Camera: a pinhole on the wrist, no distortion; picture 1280 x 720 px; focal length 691.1 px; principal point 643.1 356.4 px. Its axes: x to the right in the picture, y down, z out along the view. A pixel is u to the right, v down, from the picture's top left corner.
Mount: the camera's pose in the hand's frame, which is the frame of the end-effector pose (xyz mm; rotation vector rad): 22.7 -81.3 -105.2 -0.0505 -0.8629 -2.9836
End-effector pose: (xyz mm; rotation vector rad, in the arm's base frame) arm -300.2 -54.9 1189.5 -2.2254 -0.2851 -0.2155
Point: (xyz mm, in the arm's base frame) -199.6 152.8 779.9
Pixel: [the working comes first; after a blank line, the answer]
In the camera's frame: 17.0 36.0 599.3

662.7 398.0
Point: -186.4 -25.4 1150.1
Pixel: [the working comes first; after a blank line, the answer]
In the camera's frame: -76.8 -17.0 202.6

381.1 298.4
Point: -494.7 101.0 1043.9
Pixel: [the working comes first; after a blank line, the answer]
In the camera's frame: 237.0 118.5 276.4

1235.7 652.8
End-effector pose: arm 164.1 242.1 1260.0 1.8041 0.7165 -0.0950
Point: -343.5 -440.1 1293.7
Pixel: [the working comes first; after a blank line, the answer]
In the camera's frame: 758.3 289.2 439.5

outside the picture
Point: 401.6 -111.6 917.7
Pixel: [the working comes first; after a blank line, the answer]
In the camera's frame: -133.9 350.0 507.6

outside the picture
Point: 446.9 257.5 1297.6
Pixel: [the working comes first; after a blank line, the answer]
In the camera's frame: -197.6 -123.1 273.6

143.8 45.5
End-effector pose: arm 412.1 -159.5 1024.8 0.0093 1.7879 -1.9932
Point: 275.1 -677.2 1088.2
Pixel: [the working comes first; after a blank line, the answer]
In the camera's frame: -227.4 309.8 481.9

outside the picture
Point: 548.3 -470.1 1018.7
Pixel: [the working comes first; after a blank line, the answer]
In the camera's frame: 54.7 105.8 447.9

727.5 519.6
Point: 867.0 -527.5 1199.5
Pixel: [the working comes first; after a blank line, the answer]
In the camera's frame: 384.1 236.1 557.9

1118.9 648.8
